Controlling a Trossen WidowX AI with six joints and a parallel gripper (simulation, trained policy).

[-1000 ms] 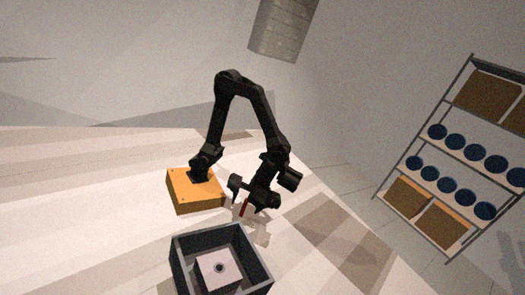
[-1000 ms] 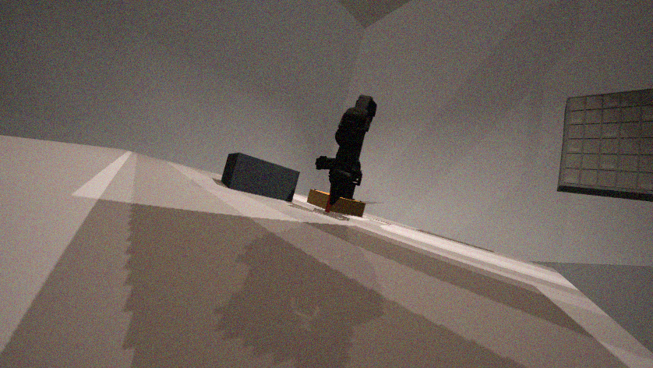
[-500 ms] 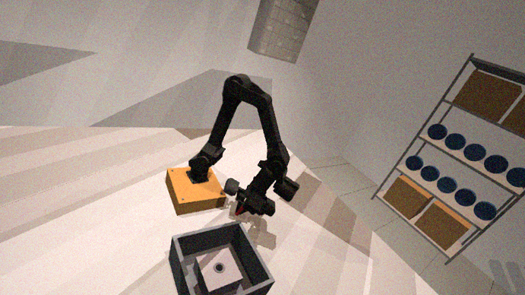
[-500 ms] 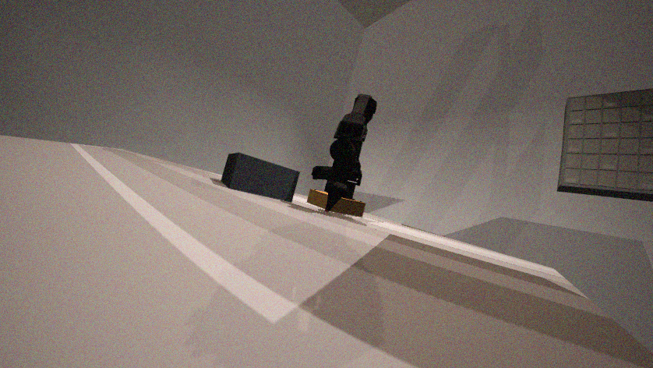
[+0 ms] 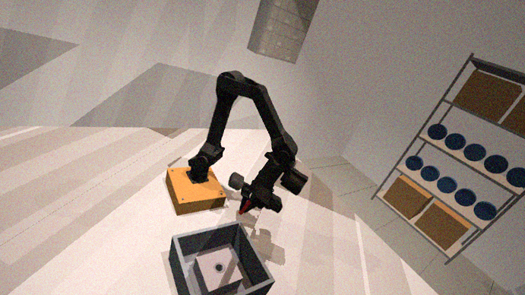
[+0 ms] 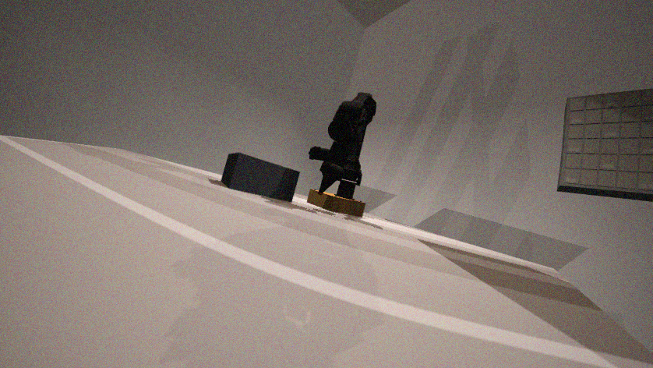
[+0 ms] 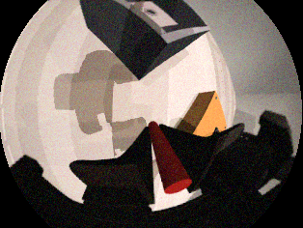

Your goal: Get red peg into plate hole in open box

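Right now the plate is 16 cm to the right of my gripper tip, 14 cm ahead of it and 1 cm below it. The rest, counted from my gripper tip: red peg: 3 cm above, 1 cm to the left; dark grey box: 16 cm to the right, 14 cm ahead, 3 cm below.
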